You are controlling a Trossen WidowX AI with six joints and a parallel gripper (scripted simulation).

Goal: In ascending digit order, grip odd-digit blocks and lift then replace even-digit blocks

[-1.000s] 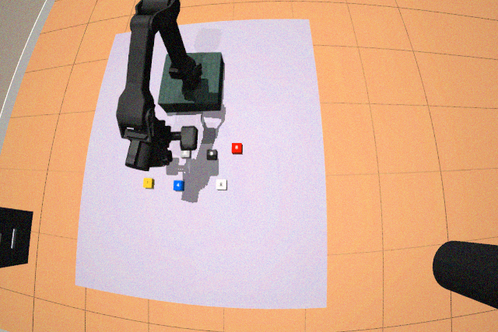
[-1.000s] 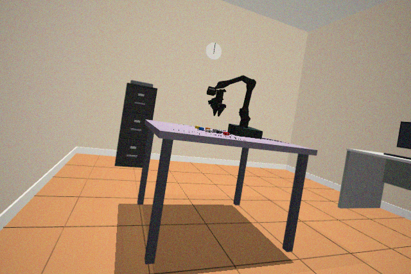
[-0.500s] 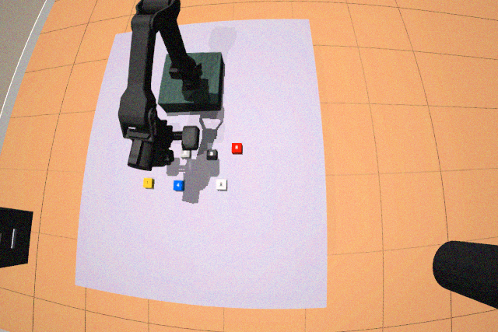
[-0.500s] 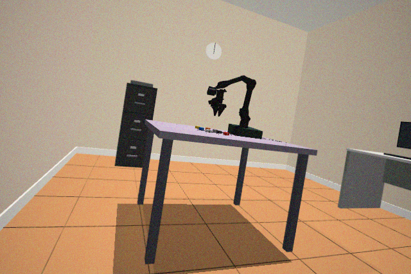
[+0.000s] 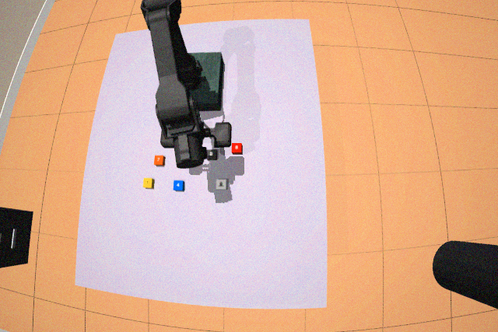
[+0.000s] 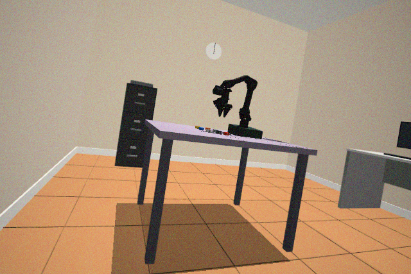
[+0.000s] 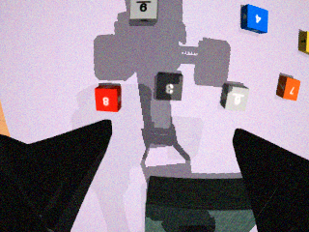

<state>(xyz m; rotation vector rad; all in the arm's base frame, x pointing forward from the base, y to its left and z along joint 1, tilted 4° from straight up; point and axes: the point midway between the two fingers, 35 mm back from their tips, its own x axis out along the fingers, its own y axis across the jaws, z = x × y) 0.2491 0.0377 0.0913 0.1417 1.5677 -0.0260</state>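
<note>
The dark grey block lies 110 mm below my gripper tip. Also, from my gripper tip: white block: 110 mm below, 110 mm ahead, 30 mm to the left; then red block: 110 mm below, 90 mm to the left, 10 mm behind.
</note>
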